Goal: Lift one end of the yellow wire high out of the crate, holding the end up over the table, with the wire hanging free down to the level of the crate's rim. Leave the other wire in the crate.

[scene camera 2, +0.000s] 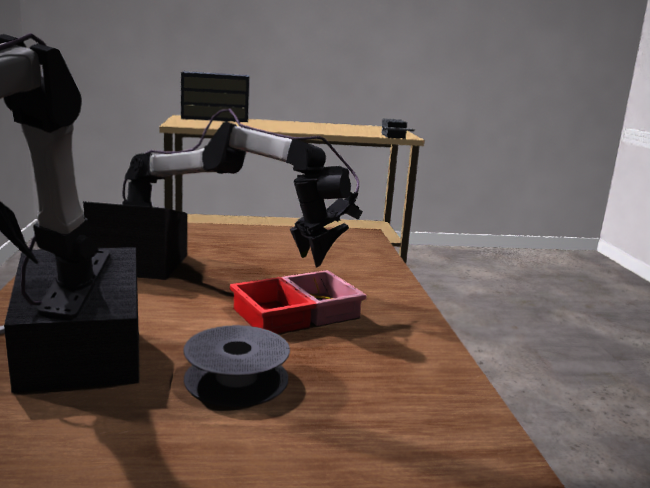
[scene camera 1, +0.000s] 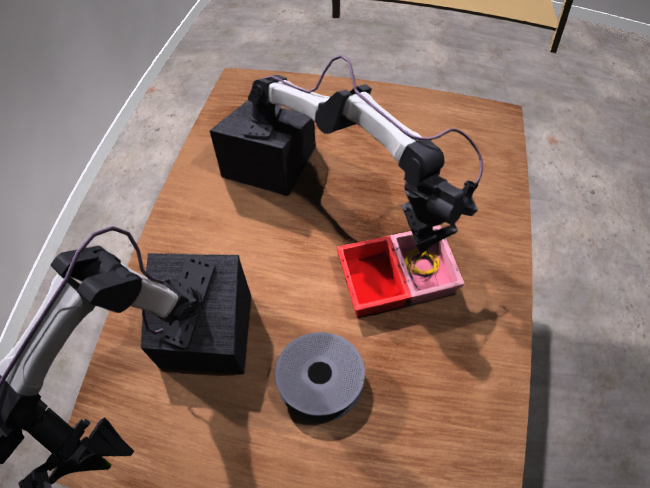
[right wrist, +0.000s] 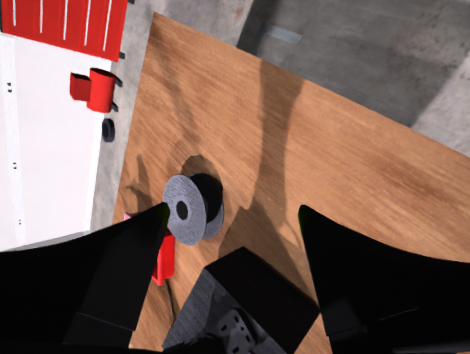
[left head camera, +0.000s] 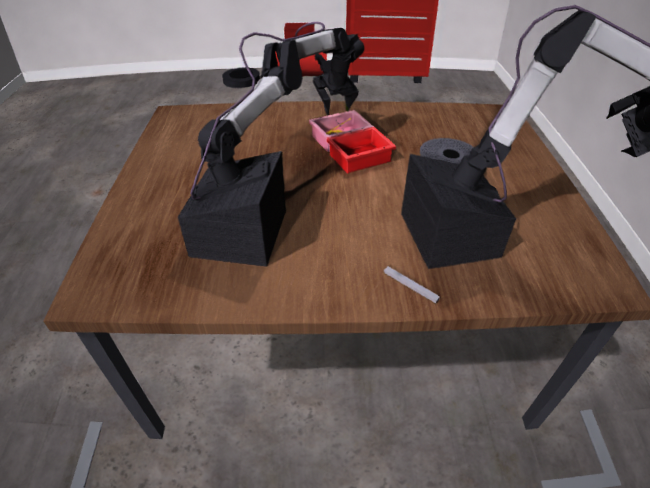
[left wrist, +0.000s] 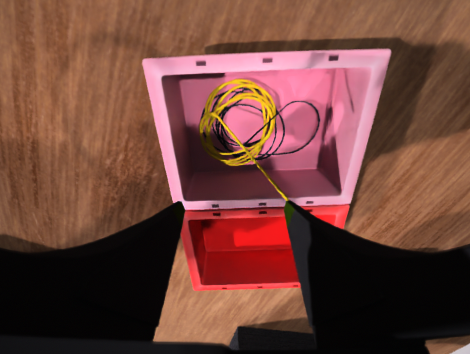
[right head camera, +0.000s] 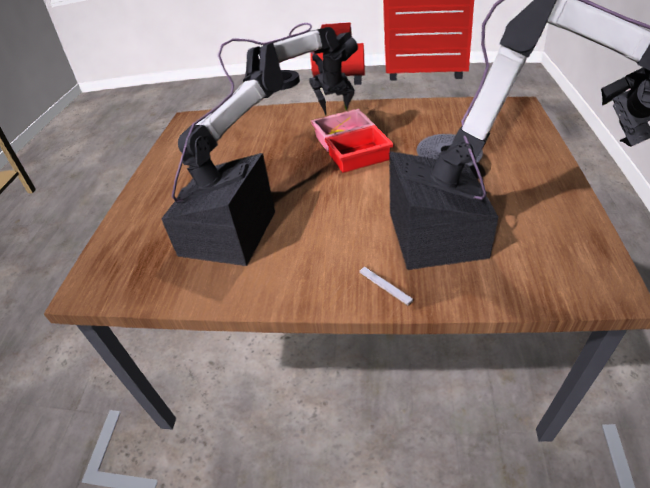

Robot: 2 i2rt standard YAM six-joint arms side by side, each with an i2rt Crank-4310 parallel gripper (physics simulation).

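Places are measured from the left arm's base along level axes (x ahead, y left, z up), in centimetres.
Pixels of known places: left gripper, fingertip midpoint: [scene camera 2: 311, 261] [scene camera 1: 418, 239] [left head camera: 337, 112] [left wrist: 234, 204] [right head camera: 335, 112]; right gripper, fingertip midpoint: [scene camera 2: 8, 289] [scene camera 1: 121, 460] [right wrist: 233, 207] [left head camera: 616, 133] [right head camera: 613, 121]; left arm's base, link origin: [scene camera 1: 263, 122] [left head camera: 231, 182] [right head camera: 212, 185]; right arm's base, link origin: [scene camera 2: 76, 282] [scene camera 1: 188, 302] [right wrist: 214, 351] [left head camera: 462, 185] [right head camera: 442, 182].
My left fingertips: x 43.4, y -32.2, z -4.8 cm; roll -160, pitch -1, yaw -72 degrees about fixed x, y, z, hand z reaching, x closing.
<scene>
Ahead of a thing's pixels: the offset from my left fingertips to its top centre. "spot": to the spot under its first point.
The yellow wire {spot: dx +4.2, dy -3.1, dz -10.1 cm} [left wrist: 274, 120] [scene camera 1: 437, 265] lies coiled in the pink crate {dx +3.0, dy -1.9, dz -5.5 cm} [left wrist: 300, 59] [scene camera 2: 336, 314], tangled over a thin dark wire {spot: dx +5.5, dy -7.9, dz -10.9 cm} [left wrist: 319, 120]. One yellow end slants up from the coil. In the left wrist view it runs to the tip of the picture-right finger, where it passes out of sight; touching cannot be told. My left gripper [left wrist: 234, 204] [left head camera: 337, 110] [right head camera: 336, 110] [scene camera 2: 310, 261] is open, pointing down above the pink crate. My right gripper [right wrist: 233, 207] [left head camera: 618, 134] [scene camera 1: 120, 458] is open and empty, far from the crate.
A red crate {dx -10.2, dy -6.5, dz -5.5 cm} [scene camera 1: 382, 307] [scene camera 2: 286, 321] adjoins the pink one. A grey spool {dx -20.2, dy -33.7, dz -5.2 cm} [scene camera 1: 343, 367] [scene camera 2: 262, 357] [right wrist: 195, 225] stands on the table nearby. A pale bar {dx -66.9, dy -9.2, dz -10.8 cm} [left head camera: 411, 284] [right head camera: 385, 286] lies at the table's near side. Black blocks {spot: dx -54.7, dy +32.6, dz -2.8 cm} [left head camera: 231, 236] {spot: dx -61.4, dy -22.2, dz -3.0 cm} [left head camera: 462, 239] carry the arms.
</scene>
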